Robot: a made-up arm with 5 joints.
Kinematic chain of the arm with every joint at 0, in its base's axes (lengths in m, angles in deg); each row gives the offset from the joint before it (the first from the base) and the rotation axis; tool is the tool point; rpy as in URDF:
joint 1: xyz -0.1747 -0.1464 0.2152 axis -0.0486 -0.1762 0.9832
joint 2: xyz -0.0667 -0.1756 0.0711 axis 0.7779 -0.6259 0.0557
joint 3: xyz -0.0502 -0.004 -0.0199 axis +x
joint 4: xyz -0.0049 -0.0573 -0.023 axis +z
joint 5: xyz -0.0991 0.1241 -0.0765 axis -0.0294 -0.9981 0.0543
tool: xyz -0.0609 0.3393 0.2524 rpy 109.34 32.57 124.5
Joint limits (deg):
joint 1: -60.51..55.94
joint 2: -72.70..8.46
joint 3: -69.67..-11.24
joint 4: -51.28..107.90
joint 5: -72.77..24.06
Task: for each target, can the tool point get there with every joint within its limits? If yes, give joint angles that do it. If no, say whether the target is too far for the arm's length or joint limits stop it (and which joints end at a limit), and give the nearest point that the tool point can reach.
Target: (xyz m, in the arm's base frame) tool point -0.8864 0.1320 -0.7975
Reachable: no: too far | nearest point -0.5502 -0.0374 -0.1147 | short by 0.780 m
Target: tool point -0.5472 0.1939 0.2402
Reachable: yes | joints -40.64 -44.57 -57.92 43.15 -31.38
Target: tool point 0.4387 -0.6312 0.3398
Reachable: no: joint limits stop it (at a limit: joint 2, joint 3, joint 4, joint 5) | nearest point 0.0836 -0.3564 0.2949 | short by 0.451 m
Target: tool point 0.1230 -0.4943 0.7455
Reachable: no: joint limits stop it (at a limit: joint 1, joint 3, joint 4, joint 5) | nearest point -0.1505 -0.6526 0.8035 | short by 0.321 m
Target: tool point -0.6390 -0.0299 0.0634
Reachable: yes | joints -7.56 -35.06 -51.81 5.94 13.09
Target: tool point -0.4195 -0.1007 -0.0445
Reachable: yes | joints 33.42 -10.54 -47.00 -19.55 13.24
